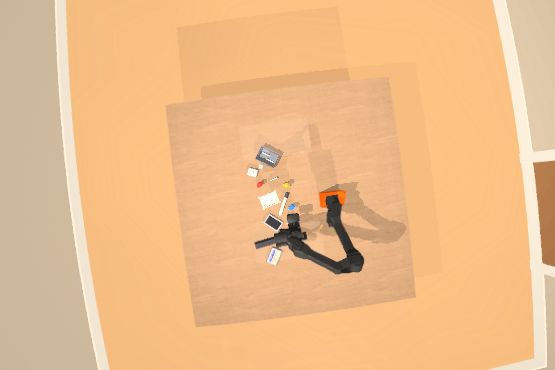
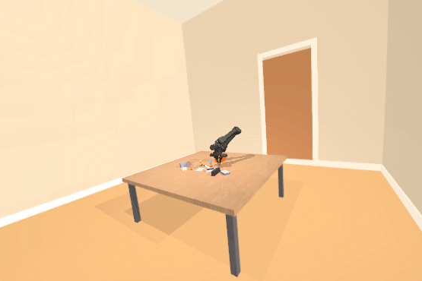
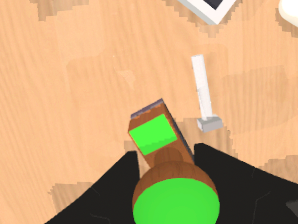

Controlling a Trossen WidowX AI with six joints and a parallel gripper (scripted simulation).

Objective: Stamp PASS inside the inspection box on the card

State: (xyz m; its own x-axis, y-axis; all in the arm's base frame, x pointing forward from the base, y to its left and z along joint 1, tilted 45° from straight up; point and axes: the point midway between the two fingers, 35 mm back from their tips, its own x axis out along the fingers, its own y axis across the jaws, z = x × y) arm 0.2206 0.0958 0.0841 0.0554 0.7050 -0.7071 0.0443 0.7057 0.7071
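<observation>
My gripper tip is now 11 cm short of the ink pad, 5 cm to the left of it and 5 cm above it. From my gripper tip the other things lie so: black block: 16 cm ahead, 5 cm to the left, 4 cm below; then white cylinder: 2 cm ahead, 16 cm to the right, 4 cm below; then blue-knobbed stamp: 1 cm behind, 12 cm to the right, 3 cm below.
</observation>
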